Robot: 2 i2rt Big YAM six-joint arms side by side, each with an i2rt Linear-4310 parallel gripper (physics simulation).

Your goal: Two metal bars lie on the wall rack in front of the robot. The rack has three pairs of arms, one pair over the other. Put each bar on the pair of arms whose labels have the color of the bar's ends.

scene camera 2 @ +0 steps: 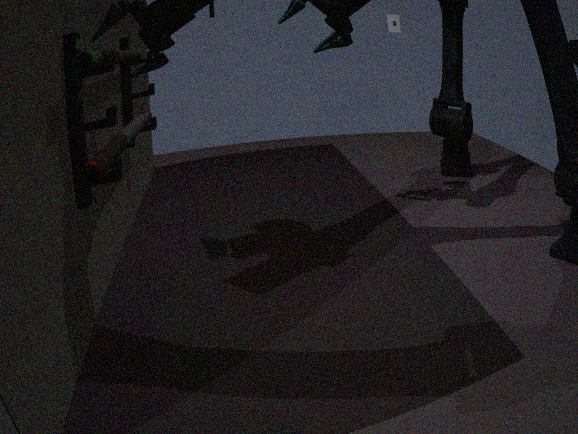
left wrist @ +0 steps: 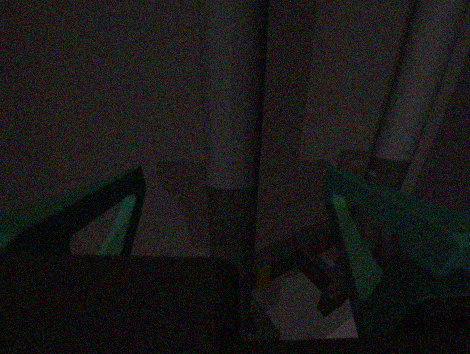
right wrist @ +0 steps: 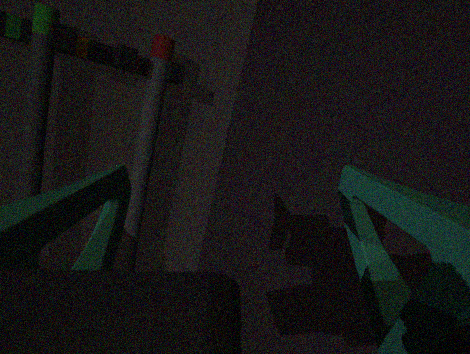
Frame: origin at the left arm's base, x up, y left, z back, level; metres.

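Seen in the pictures: left gripper, fingertip midpoint: point(left wrist: 234, 176); right gripper, fingertip midpoint: point(scene camera 2: 296, 37) point(right wrist: 234, 177); right arm's base at its link origin: point(scene camera 2: 456, 170).
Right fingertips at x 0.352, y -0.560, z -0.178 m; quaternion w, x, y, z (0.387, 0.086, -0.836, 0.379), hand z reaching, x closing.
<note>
A point is followed by its place in that frame.
The wall rack point(scene camera 2: 74, 120) point(right wrist: 112, 56) stands at the left in scene camera 2. The green-ended bar point(scene camera 2: 131, 56) @(x 0.357, y -0.656, z -0.485 m) point(left wrist: 227, 100) @(x 0.368, y -0.562, z -0.538 m) point(right wrist: 42, 105) @(x 0.357, y -0.707, z -0.457 m) lies at the rack's top pair of arms, beside a green label in the right wrist view. The red-ended bar point(scene camera 2: 131, 131) @(x 0.220, y -0.592, z -0.515 m) point(left wrist: 420, 85) @(x 0.225, y -0.559, z -0.538 m) point(right wrist: 150, 120) @(x 0.219, y -0.707, z -0.448 m) lies on the lowest pair. My left gripper point(scene camera 2: 114, 56) @(x 0.354, y -0.532, z -0.574 m) point(left wrist: 234, 176) @(x 0.354, y -0.532, z -0.574 m) is open at the rack's top, with the green-ended bar between its spread fingers, neither finger closed on it. My right gripper point(scene camera 2: 297, 37) @(x 0.352, y -0.560, z -0.178 m) point(right wrist: 234, 177) @(x 0.352, y -0.560, z -0.178 m) is open and empty, away from the rack. The far ends are dark.
The rack's middle arms point(scene camera 2: 111, 116) @(x 0.276, y -0.399, z -0.609 m) carry no bar; an orange label point(right wrist: 82, 46) @(x 0.313, y -0.791, z -0.441 m) shows between the two bars in the right wrist view. A dark mat point(scene camera 2: 200, 310) @(x 0.000, y -0.344, z -0.537 m) with arm shadows lies below. The arm bases stand at the right in scene camera 2.
</note>
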